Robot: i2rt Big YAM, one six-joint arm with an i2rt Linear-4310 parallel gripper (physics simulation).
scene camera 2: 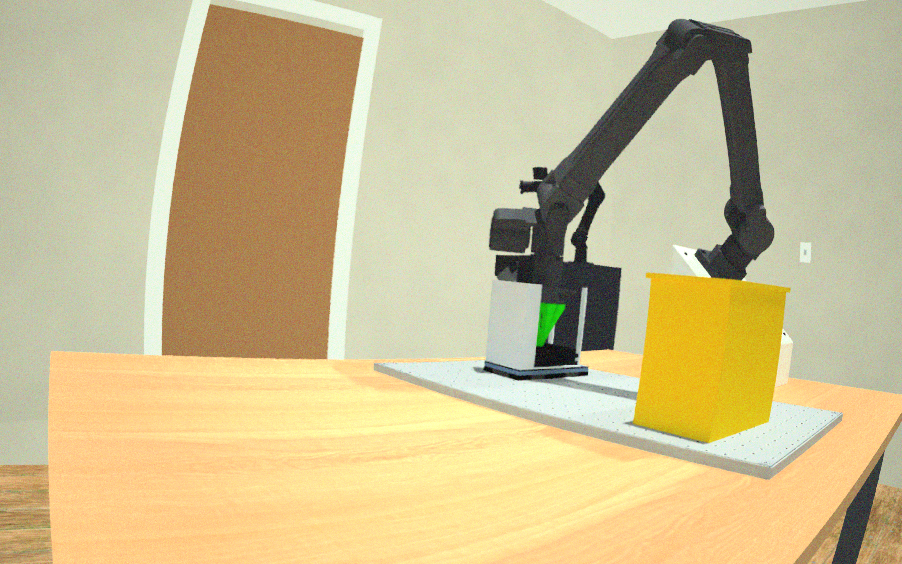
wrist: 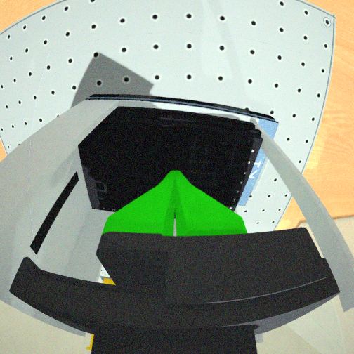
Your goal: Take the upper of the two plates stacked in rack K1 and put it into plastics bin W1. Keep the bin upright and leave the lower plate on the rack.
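Places are measured from the arm's base along level axes (x left, y ahead, z down), in metres.
Pixels of known places: gripper, fingertip midpoint: [scene camera 2: 538,346]; arm's base, origin of the base link: [scene camera 2: 718,276].
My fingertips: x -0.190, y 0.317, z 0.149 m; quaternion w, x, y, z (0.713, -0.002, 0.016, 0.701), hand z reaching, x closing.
For each thing: its middle in the pictures, then the offset to it from my fingertips. Level surfaces: height alone.
- Rack K1, body centre: [scene camera 2: 542,329] dx +0.003, dy -0.002, dz -0.029 m
- yellow bin, body centre: [scene camera 2: 716,353] dx +0.401, dy +0.082, dz -0.043 m
- perforated pale board, its level: dz +0.047 m
- wooden table, its level: dz +0.060 m
Rack K1 [scene camera 2: 513,325] [wrist: 45,160] looks to be the upright holder with pale side walls on a dark base. Black plate-like layers [scene camera 2: 557,356] [wrist: 170,137] lie flat, low between its walls; I cannot tell the upper plate from the lower. My gripper [scene camera 2: 542,345] [wrist: 174,177] is shut and empty. Its green fingers point down between the walls, above the black layers; the remaining gap is unclear. The yellow bin [scene camera 2: 715,359] [wrist: 108,281], likely W1, stands upright; its inside and any label are hidden. A sliver of it shows in the wrist view.
Rack and bin stand on a perforated pale board [scene camera 2: 465,384] [wrist: 205,62] on the wooden table [scene camera 2: 266,465] [wrist: 330,165]. A dark box [scene camera 2: 603,305] with a thin black arm stands behind the rack. A white object [scene camera 2: 785,359] stands behind the bin. Rack walls flank my fingers.
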